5 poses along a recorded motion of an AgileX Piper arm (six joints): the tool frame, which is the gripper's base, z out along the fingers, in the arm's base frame.
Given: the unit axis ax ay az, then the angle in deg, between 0 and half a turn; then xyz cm.
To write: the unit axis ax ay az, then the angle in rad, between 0 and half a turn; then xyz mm. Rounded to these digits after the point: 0 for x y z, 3 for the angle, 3 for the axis.
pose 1, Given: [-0.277 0.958 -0.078 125.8 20.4 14.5 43.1]
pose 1, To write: [-0.277 0.958 -0.078 2.196 204 145 431]
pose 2, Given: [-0.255 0.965 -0.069 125.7 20.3 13.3 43.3]
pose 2, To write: [-0.255 0.965 -0.069 2.194 203 133 433]
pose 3, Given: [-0.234 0.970 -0.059 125.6 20.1 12.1 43.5]
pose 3, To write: [-0.234 0.970 -0.059 2.192 201 121 435]
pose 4, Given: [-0.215 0.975 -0.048 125.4 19.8 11.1 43.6]
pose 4, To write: [-0.215 0.975 -0.048 2.189 198 111 436]
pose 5, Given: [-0.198 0.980 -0.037 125.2 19.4 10.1 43.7]
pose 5, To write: [-0.198 0.980 -0.037 2.185 194 101 437]
